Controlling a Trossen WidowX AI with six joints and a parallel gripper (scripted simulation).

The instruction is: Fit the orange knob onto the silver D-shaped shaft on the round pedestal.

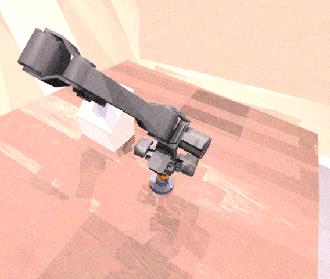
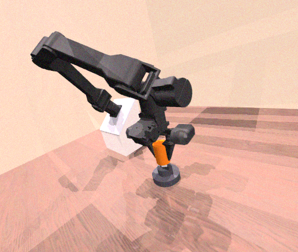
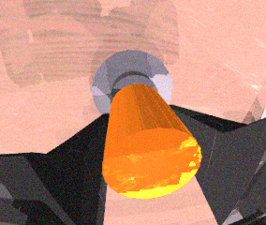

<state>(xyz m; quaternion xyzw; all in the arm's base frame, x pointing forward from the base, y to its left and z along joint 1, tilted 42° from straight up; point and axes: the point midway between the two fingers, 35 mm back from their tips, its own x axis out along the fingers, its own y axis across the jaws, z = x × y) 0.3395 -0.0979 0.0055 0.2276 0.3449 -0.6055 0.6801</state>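
The orange knob lies 3 cm above my gripper tip. Also, from my gripper tip: round pedestal (4 cm below).
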